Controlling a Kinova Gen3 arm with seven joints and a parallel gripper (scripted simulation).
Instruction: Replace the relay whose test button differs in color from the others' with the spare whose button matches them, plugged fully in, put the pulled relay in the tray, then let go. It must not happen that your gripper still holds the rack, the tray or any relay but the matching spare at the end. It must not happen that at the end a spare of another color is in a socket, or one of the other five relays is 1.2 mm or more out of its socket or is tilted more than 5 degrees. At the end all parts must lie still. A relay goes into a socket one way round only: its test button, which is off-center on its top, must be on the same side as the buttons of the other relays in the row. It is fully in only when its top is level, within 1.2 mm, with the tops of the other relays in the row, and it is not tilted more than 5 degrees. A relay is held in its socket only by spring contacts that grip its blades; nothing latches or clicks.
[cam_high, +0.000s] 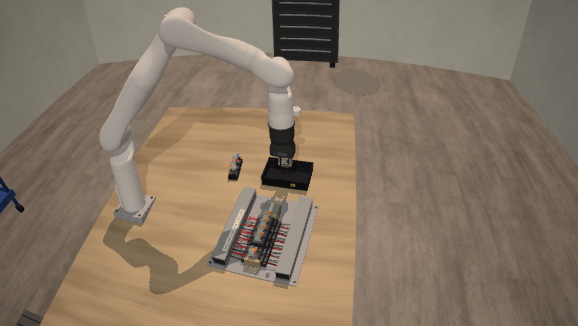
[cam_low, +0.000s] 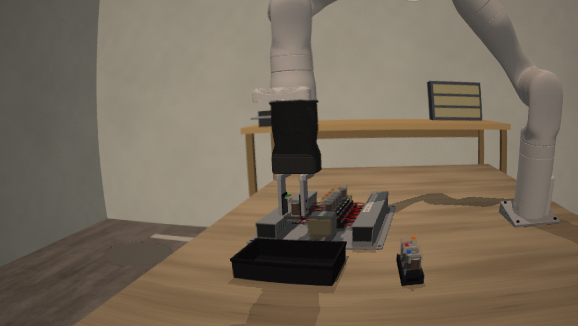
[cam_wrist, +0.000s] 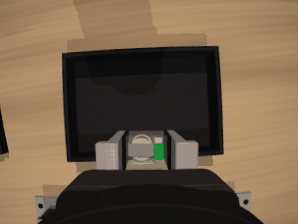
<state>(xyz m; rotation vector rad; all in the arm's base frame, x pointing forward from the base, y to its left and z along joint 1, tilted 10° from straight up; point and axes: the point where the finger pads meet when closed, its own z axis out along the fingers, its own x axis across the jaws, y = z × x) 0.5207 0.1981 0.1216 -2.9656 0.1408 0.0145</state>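
Right now my hand is 90 mm above the black tray and 30 mm to the right of it. The rest, counted from my hand: spare relay 200 mm behind, 80 mm below, 70 mm to the left; then spare holder 200 mm behind, 100 mm below, 40 mm to the left.
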